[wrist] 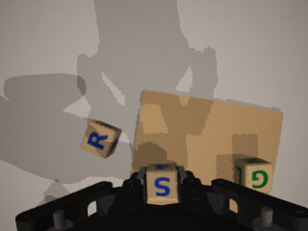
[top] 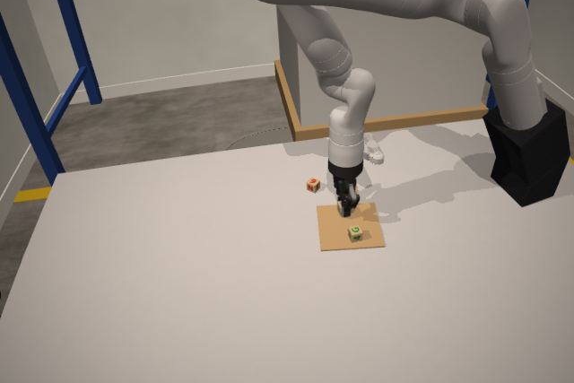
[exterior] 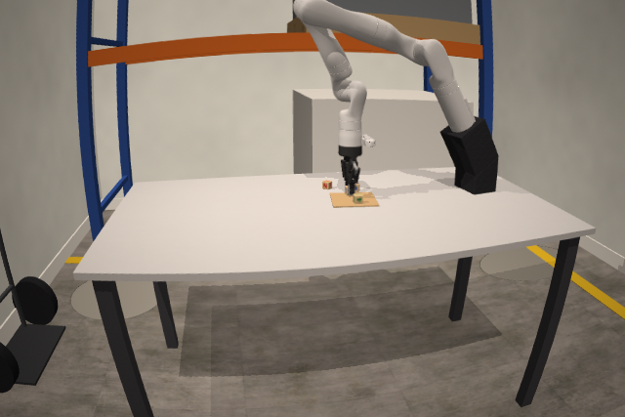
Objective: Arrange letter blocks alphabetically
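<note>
My hand is 1 cm above the block. Round my hand: tan mat 4 cm to the left, 3 cm below.
</note>
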